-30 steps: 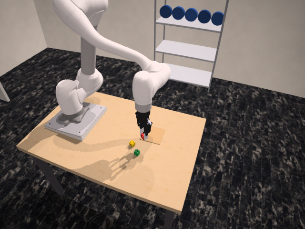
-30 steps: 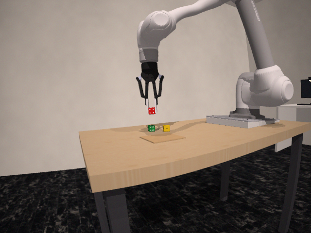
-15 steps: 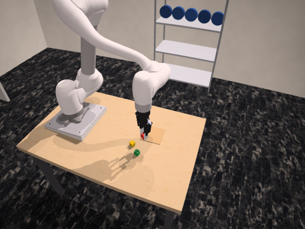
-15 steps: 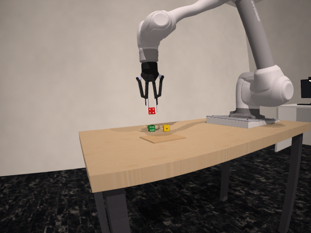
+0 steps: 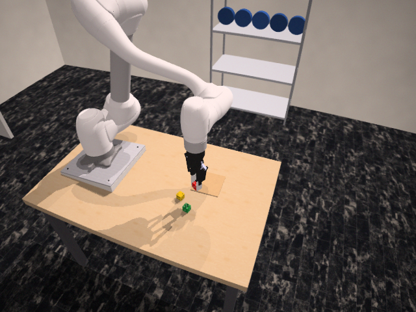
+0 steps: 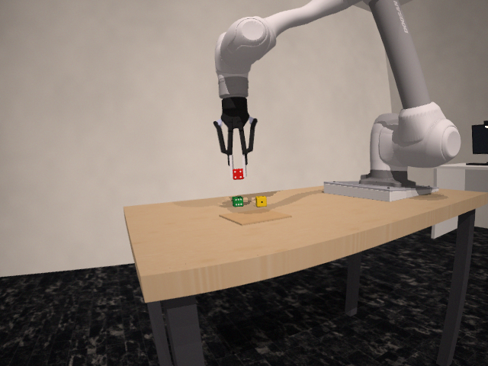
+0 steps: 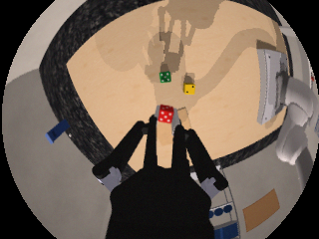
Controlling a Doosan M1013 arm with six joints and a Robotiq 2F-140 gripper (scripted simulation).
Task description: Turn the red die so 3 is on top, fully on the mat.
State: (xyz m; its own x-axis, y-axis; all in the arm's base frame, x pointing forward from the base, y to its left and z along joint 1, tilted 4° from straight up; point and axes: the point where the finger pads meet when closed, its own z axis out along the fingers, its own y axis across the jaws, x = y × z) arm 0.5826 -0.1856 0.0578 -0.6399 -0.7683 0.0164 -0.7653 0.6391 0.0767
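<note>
The red die lies 20 mm below my hand. Also, from my hand: mat (40 mm ahead, 120 mm to the left, 130 mm below); green die (30 mm behind, 60 mm to the right, 110 mm below); yellow die (80 mm behind, 110 mm below).
</note>
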